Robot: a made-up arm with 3 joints. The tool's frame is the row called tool.
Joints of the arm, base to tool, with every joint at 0 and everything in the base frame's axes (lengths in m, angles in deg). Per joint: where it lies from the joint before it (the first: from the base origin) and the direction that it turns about. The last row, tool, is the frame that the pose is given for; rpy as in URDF.
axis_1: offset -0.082 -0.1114 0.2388 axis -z
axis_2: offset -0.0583 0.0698 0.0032 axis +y
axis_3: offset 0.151 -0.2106 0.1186 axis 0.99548 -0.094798 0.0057
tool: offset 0.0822 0.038 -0.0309 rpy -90 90 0
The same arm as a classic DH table. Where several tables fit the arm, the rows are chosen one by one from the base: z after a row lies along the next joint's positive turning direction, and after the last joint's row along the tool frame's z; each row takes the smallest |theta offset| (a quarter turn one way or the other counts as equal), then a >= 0, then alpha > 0; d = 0 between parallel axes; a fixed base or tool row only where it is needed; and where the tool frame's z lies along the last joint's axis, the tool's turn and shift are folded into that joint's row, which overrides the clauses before.
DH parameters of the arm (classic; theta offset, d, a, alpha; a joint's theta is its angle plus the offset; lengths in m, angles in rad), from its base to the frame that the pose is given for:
base (fixed): 0.9363 0 -0.1383 3.1416
axis_1: 0.9363 -0.242 -0.0583 1.5708
axis_2: 1.5651 -0.1264 -0.1177 1.6657
axis_3: 0 0.2348 0.0314 -1.6657
tool (fixed): 0.0057 0.0458 0 0

